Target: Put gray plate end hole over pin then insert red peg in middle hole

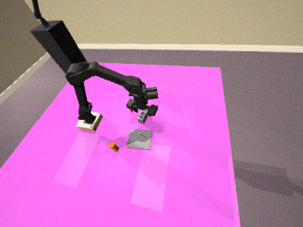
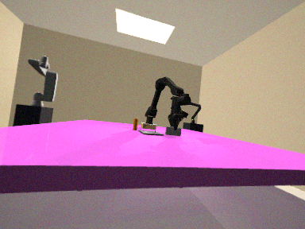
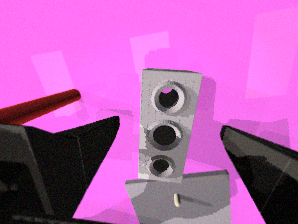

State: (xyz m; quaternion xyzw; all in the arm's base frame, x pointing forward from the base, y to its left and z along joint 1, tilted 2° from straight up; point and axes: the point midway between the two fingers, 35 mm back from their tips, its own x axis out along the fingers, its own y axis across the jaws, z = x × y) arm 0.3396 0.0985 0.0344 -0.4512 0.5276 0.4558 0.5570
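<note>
The gray plate lies right at my gripper tip. From my gripper tip the other things lie so: gray base: 14 cm to the right, 3 cm below, 1 cm ahead; then red peg: 10 cm behind, 3 cm to the left; then orange cylinder: 24 cm to the right, 11 cm behind.
</note>
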